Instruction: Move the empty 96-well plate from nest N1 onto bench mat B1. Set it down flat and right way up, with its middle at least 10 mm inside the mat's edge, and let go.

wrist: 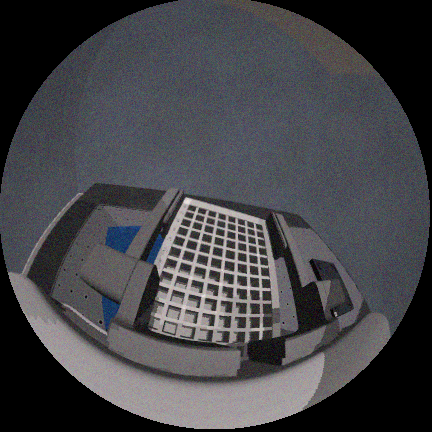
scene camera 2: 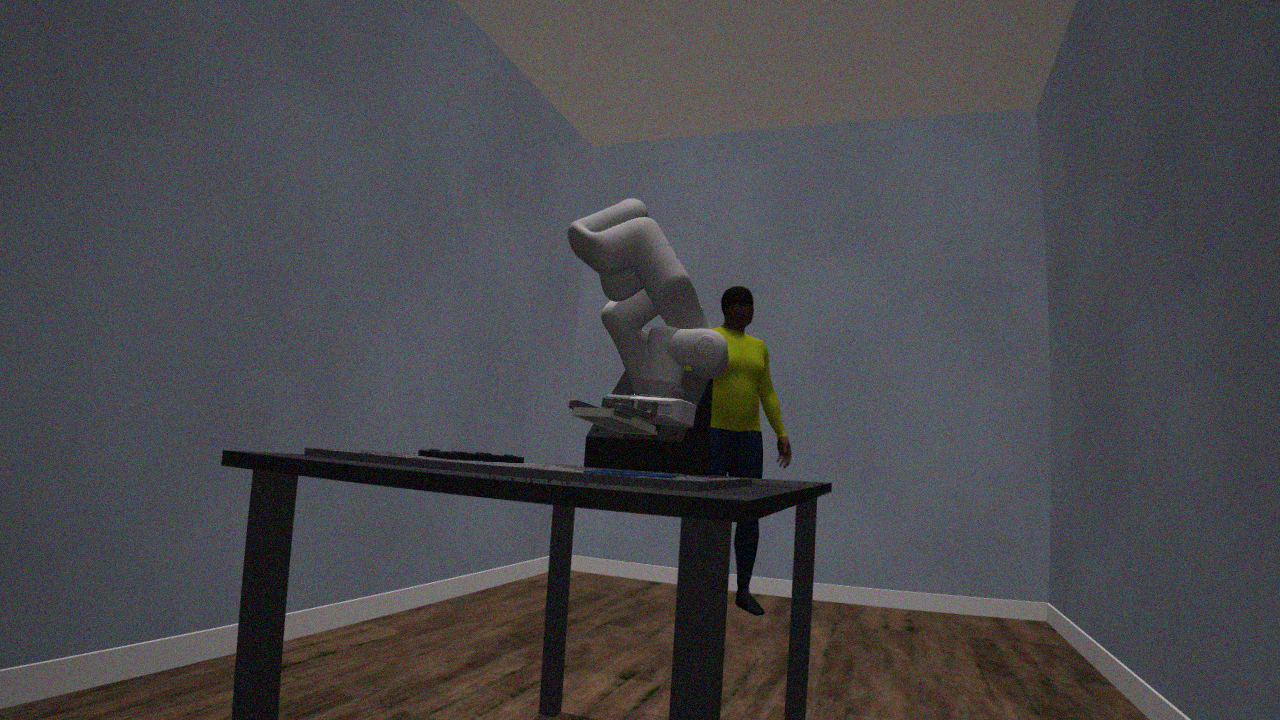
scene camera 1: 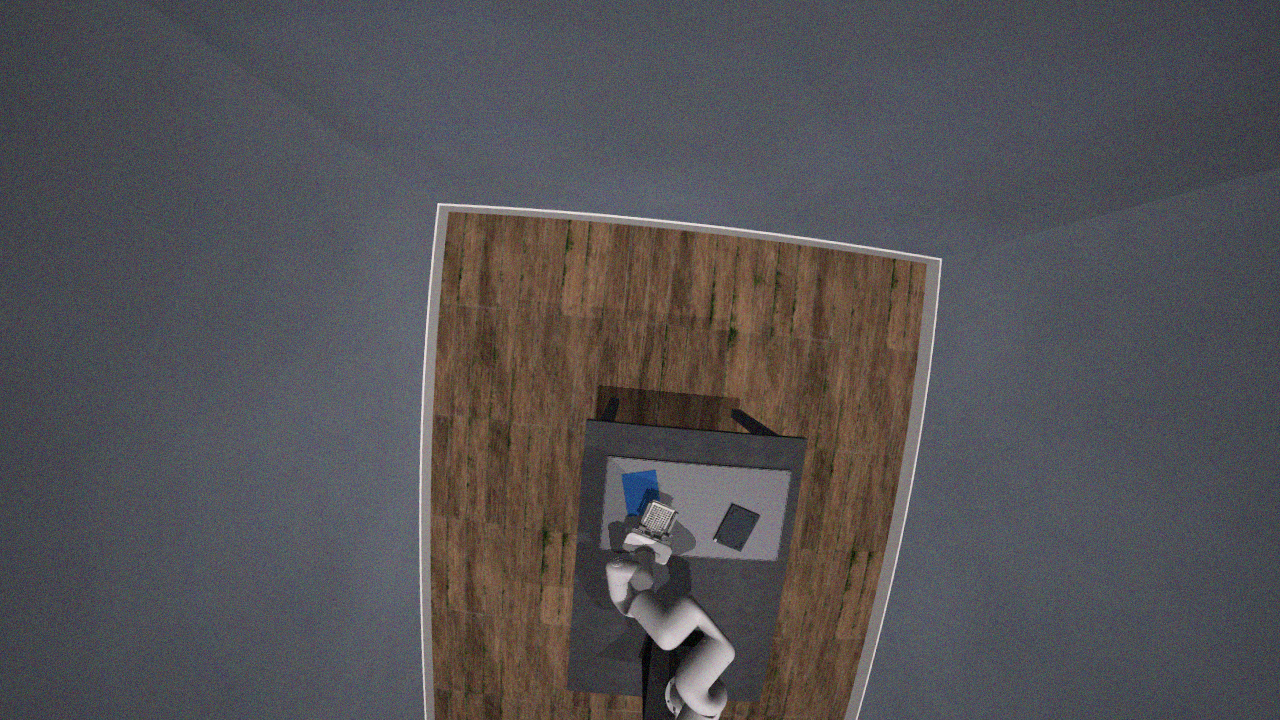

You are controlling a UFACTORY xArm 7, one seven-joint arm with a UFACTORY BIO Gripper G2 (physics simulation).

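Frame: origin at the arm's base, x ahead, y left, z up, level; metres.
Seen in the pictures: hand at its tool point: (wrist: 227, 223) (scene camera 2: 602, 409) (scene camera 1: 661, 512).
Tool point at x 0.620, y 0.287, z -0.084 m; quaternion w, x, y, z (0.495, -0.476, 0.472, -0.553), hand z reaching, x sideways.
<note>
Offsets run from my tool point to a thing's top centre. Level surfaces: height alone.
The white 96-well plate {0.036 m back, 0.003 m left, 0.002 m up} (scene camera 1: 657, 516) (scene camera 2: 610, 418) (wrist: 217, 270) is held between the fingers of my gripper (scene camera 1: 659, 514) (wrist: 220, 257), well openings up. In scene camera 2 it is raised above the table and looks somewhat tilted. My gripper is shut on it. The blue mat B1 {0.098 m down} (scene camera 1: 639, 486) (scene camera 2: 626, 471) (wrist: 123, 237) lies flat; in scene camera 1 the plate overlaps its lower right corner, and a shadow falls there. In the wrist view the mat shows left of the plate, partly behind a finger. The dark nest N1 {0.020 m back, 0.318 m right, 0.086 m down} (scene camera 1: 736, 526) (scene camera 2: 469, 455) (wrist: 325, 271) stands to the right, without a plate.
Mat and nest are on a light grey board {0.101 m down} (scene camera 1: 698, 483) with a raised rim, set on a dark table (scene camera 1: 751, 617) (scene camera 2: 501, 483). The arm (scene camera 1: 666, 619) (scene camera 2: 657, 268) reaches in from the base side. A person in a yellow top (scene camera 2: 741, 380) stands behind the arm.
</note>
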